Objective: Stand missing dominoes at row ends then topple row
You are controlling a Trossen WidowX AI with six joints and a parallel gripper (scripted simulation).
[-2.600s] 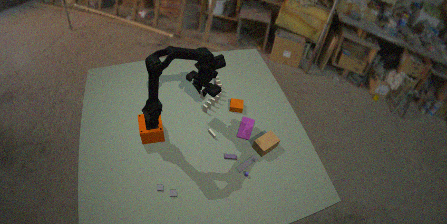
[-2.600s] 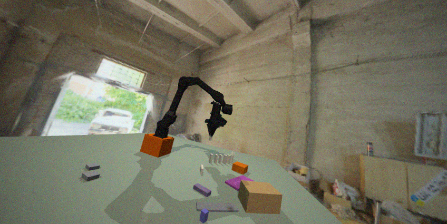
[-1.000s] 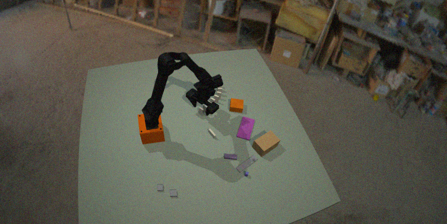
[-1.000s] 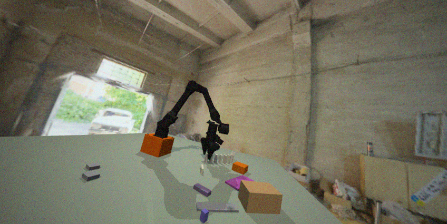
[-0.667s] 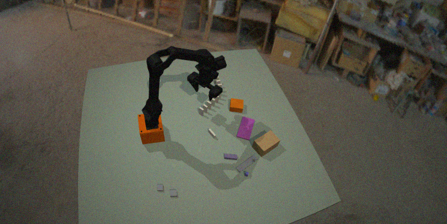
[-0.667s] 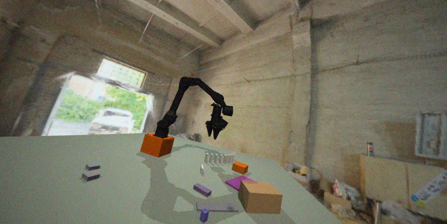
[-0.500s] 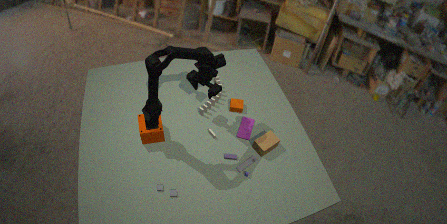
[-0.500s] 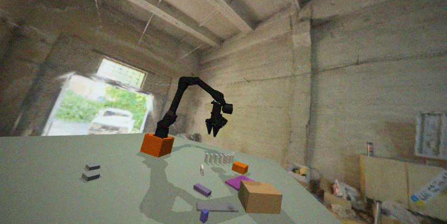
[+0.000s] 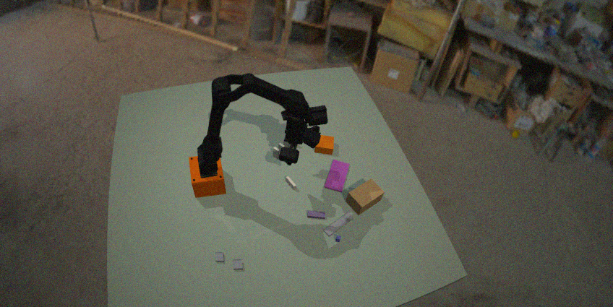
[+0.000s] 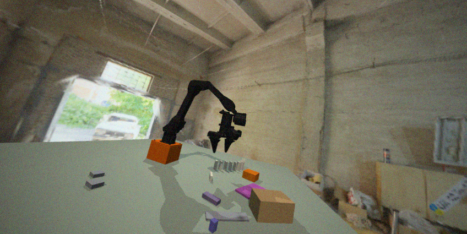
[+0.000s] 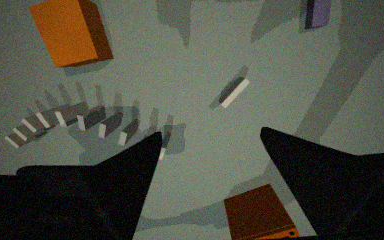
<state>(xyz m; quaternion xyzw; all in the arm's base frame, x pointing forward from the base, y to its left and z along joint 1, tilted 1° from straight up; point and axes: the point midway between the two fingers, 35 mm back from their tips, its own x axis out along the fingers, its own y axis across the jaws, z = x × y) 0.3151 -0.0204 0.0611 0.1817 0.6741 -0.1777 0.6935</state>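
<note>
My gripper tip is now 180 mm short of the magenta slab, 50 mm to the left of it and 120 mm above it. From my gripper tip the other things lie so: grey slab 100 mm ahead, 270 mm to the right, 120 mm below; orange block 180 mm ahead, 100 mm to the left, 100 mm below; tan box 240 mm ahead, 200 mm to the right, 90 mm below.
</note>
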